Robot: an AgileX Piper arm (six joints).
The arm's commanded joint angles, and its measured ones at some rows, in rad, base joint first. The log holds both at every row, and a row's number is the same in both.
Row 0, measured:
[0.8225, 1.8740, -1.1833, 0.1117, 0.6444, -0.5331]
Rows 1 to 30, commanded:
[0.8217, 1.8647, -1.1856, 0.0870, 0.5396, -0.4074]
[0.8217, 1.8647, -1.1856, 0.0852, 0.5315, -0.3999]
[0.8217, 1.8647, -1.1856, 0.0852, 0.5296, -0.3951]
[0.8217, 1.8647, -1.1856, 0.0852, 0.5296, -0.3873]
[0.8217, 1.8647, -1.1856, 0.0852, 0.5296, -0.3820]
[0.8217, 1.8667, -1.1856, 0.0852, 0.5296, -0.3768]
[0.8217, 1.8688, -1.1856, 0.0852, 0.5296, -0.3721]
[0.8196, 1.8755, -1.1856, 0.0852, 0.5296, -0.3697]
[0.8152, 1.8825, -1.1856, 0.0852, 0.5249, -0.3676]
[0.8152, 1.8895, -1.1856, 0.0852, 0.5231, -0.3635]
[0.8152, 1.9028, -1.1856, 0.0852, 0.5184, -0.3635]
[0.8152, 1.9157, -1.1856, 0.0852, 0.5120, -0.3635]
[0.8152, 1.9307, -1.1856, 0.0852, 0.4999, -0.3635]
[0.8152, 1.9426, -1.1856, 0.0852, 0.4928, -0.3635]
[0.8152, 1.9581, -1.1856, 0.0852, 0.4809, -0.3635]
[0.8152, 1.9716, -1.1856, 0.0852, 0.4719, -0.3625]
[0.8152, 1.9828, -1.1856, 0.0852, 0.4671, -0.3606]
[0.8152, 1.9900, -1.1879, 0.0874, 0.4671, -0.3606]
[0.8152, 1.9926, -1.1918, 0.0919, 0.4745, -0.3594]
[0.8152, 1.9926, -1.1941, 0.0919, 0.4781, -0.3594]
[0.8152, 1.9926, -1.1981, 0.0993, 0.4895, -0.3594]
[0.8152, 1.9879, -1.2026, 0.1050, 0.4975, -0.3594]
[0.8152, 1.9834, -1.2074, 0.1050, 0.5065, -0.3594]
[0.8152, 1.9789, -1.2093, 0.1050, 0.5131, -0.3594]
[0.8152, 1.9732, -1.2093, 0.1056, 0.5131, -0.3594]
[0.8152, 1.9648, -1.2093, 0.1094, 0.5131, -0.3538]
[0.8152, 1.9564, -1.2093, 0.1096, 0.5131, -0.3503]
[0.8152, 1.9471, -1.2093, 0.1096, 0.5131, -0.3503]
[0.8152, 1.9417, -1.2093, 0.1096, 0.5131, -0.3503]
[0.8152, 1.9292, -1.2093, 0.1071, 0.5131, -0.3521]
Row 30, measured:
[0.8225, 1.9517, -1.2116, 0.1137, 0.4919, -0.3565]
